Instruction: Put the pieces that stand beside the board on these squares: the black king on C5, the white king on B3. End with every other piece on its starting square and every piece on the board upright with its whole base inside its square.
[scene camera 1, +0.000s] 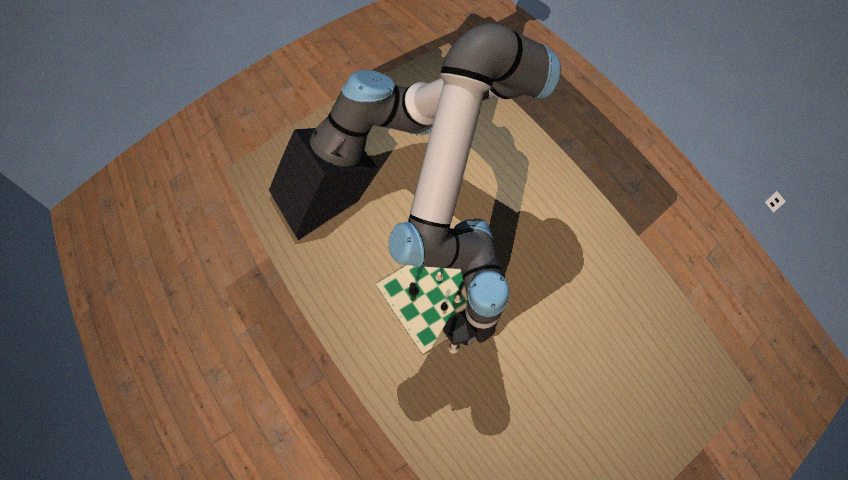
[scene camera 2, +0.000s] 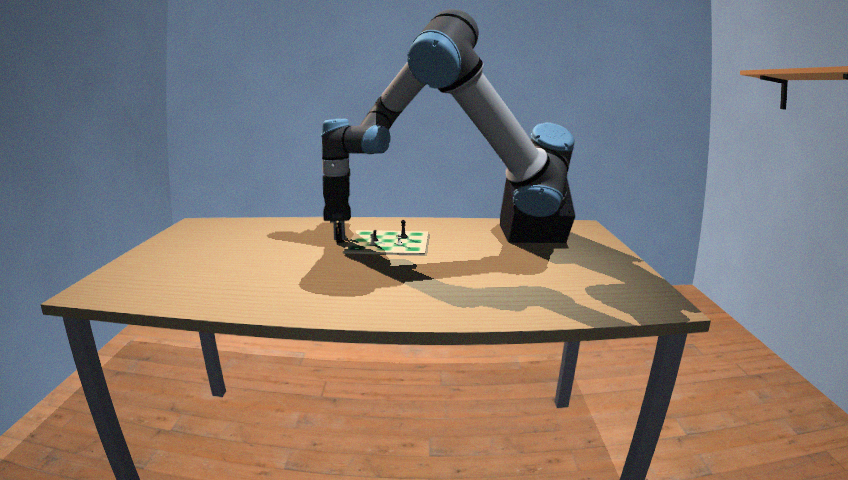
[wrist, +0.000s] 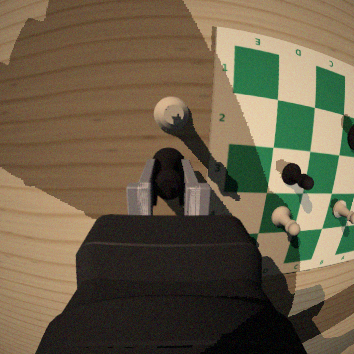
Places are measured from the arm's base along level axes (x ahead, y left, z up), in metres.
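Pixels of known places: gripper, fingertip midpoint: (scene camera 2: 339, 239) (wrist: 167, 173); arm's base, link origin: (scene camera 1: 335, 147).
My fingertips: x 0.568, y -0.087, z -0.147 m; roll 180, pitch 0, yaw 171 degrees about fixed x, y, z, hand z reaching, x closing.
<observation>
For each thing: its top centre in the pictures, then the offset to it from my fingertips.
- black king, top centre: (wrist: 168, 191) dx -0.001, dy -0.005, dz +0.055 m
- white king, top centre: (wrist: 173, 113) (scene camera 1: 454, 343) dx -0.009, dy -0.042, dz +0.055 m
- cream board, top centre: (wrist: 321, 173) (scene camera 1: 435, 295) (scene camera 2: 387, 240) dx -0.138, dy +0.023, dz -0.003 m
- short black piece, top centre: (wrist: 310, 184) (scene camera 1: 444, 303) dx -0.102, dy +0.017, dz +0.029 m
- D4, top centre: (wrist: 296, 231) (scene camera 1: 458, 295) dx -0.092, dy +0.054, dz +0.029 m
- B4, top centre: (scene camera 1: 439, 272) dx -0.166, dy +0.064, dz +0.029 m
- tall black piece, top centre: (scene camera 1: 412, 284) (scene camera 2: 403, 219) dx -0.185, dy -0.008, dz +0.050 m
My gripper (wrist: 167, 173) (scene camera 2: 339, 239) is low beside the board's E side, shut on the black king (wrist: 168, 156), which is upright between the fingers. The arm hides that king in scene camera 1. The white king (wrist: 171, 114) (scene camera 1: 454, 348) stands beside the board, close to the black king and just beyond the fingertips in the wrist view. The green and cream board (scene camera 1: 389, 299) (scene camera 2: 424, 246) (wrist: 220, 90) lies flat. In the wrist view C5 (wrist: 302, 245) shows bare; B3 is partly at the right edge.
A short black piece (wrist: 291, 173) (scene camera 1: 443, 306) stands on D3. White pieces stand on D4 (wrist: 281, 216) (scene camera 1: 458, 298) and B4 (wrist: 342, 207) (scene camera 1: 439, 276). A tall black piece (scene camera 1: 413, 289) (scene camera 2: 403, 228) stands on B2. The arm's base block (scene camera 2: 538, 228) stands beyond the board.
</observation>
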